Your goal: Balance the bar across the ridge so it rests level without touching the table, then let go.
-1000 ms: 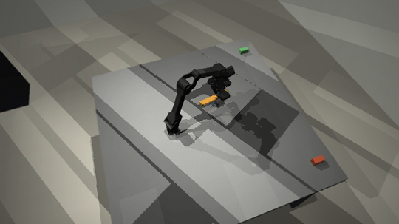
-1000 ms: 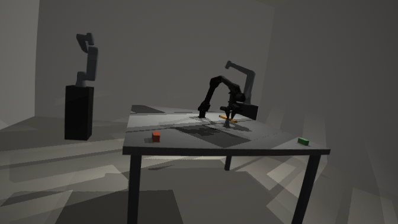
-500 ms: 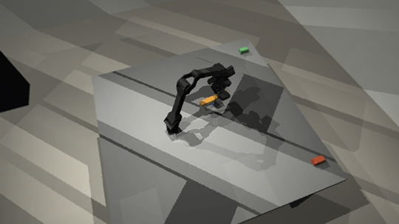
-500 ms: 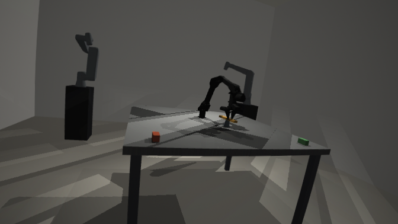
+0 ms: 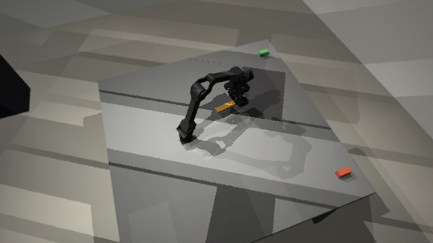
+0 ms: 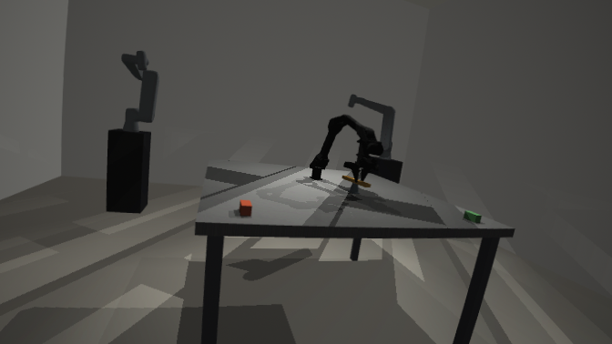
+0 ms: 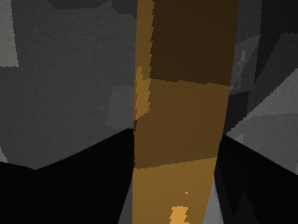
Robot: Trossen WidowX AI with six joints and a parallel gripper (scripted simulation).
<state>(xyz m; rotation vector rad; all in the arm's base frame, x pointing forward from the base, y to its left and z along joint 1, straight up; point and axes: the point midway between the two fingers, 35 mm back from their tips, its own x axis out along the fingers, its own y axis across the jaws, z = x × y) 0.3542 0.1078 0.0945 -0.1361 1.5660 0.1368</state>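
Right now my gripper tip is 30 mm past the orange bar. Also, from my gripper tip: green block 390 mm to the left, 390 mm ahead, 40 mm below; then red block 610 mm to the right, 390 mm ahead, 40 mm below.
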